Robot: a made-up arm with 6 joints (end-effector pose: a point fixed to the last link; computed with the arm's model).
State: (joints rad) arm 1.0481 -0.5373 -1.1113 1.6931 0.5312 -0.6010
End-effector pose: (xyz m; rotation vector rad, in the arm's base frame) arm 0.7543 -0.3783 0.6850 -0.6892 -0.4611 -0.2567
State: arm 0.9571 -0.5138 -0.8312 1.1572 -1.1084 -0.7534
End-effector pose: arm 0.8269 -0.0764 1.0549 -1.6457 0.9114 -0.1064
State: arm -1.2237 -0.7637 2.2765 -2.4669 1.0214 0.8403
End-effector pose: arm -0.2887 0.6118 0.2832 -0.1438 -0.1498 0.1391
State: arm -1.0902 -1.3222 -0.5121 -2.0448 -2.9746 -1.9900
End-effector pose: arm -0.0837 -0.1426 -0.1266 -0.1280 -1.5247 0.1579
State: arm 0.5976 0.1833 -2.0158 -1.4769 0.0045 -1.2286
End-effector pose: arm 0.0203 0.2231 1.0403 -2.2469 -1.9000 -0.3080
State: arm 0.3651 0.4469 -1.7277 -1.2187 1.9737 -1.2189
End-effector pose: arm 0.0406 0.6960 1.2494 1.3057 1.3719 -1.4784
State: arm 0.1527 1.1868 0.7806 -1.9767 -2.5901 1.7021
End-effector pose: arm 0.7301 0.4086 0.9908 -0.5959 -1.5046 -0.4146
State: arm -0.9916 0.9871 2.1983 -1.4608 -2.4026 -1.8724
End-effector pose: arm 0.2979 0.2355 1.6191 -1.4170 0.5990 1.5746
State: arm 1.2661 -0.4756 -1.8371 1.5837 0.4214 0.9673
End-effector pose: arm 0.6825 -0.3775 0.4177 -0.6275 0.2972 -2.3331
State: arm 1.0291 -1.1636 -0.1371 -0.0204 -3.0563 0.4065
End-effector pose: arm 0.9437 -0.1659 0.2190 1.7373 -0.6732 -1.4680
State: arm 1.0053 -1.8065 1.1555 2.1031 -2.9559 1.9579
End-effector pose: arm -0.0919 0.0731 0.2591 -0.9767 1.3087 0.2721
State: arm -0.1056 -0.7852 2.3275 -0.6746 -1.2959 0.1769
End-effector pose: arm -0.0506 0.6207 0.8201 -1.4912 -2.3611 -0.7535
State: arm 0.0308 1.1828 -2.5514 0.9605 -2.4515 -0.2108
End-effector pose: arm 0.5947 0.5303 1.1538 -1.0459 -0.7906 1.8166
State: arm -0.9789 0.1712 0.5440 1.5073 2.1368 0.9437
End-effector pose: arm -0.5931 0.4396 1.1827 2.0148 0.1165 1.4666
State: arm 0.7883 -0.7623 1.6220 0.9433 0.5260 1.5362
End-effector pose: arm 0.6581 0.5587 0.7207 0.6490 -2.0198 -0.3476
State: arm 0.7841 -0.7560 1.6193 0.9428 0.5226 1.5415
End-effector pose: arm 0.6559 0.5612 0.7259 0.6605 -2.0224 -0.3571
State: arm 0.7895 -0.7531 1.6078 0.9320 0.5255 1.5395
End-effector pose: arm 0.6676 0.5548 0.7312 0.6436 -2.0187 -0.3833
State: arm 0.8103 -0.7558 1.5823 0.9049 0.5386 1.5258
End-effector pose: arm 0.7010 0.5329 0.7360 0.5822 -2.0035 -0.4356
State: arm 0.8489 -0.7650 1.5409 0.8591 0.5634 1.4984
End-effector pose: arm 0.7572 0.4890 0.7383 0.4723 -1.9703 -0.5172
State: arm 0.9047 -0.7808 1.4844 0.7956 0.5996 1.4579
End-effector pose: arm 0.8300 0.4172 0.7346 0.3219 -1.9116 -0.6260
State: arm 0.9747 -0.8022 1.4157 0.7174 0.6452 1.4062
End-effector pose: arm 0.9070 0.3147 0.7217 0.1473 -1.8219 -0.7564
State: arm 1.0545 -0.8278 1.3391 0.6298 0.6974 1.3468
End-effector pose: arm 0.9730 0.1847 0.6977 -0.0307 -1.7014 -0.9003
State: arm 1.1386 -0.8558 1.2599 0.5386 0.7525 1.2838
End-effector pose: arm 1.0147 0.0382 0.6636 -0.1931 -1.5575 -1.0486
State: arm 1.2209 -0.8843 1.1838 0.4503 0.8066 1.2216
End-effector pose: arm 1.0267 -0.1083 0.6229 -0.3264 -1.4041 -1.1912
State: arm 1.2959 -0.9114 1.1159 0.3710 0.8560 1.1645
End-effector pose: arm 1.0128 -0.2390 0.5810 -0.4257 -1.2573 -1.3189
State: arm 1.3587 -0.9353 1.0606 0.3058 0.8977 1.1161
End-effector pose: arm 0.9839 -0.3428 0.5432 -0.4929 -1.1315 -1.4232
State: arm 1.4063 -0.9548 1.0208 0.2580 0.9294 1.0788
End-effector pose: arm 0.9525 -0.4160 0.5134 -0.5350 -1.0365 -1.4984
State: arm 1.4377 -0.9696 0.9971 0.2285 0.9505 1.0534
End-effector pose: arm 0.9281 -0.4606 0.4931 -0.5594 -0.9752 -1.5425
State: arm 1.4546 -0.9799 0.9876 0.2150 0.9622 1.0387
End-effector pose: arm 0.9142 -0.4822 0.4816 -0.5724 -0.9440 -1.5591
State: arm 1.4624 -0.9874 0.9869 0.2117 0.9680 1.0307
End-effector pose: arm 0.9082 -0.4903 0.4757 -0.5796 -0.9316 -1.5582
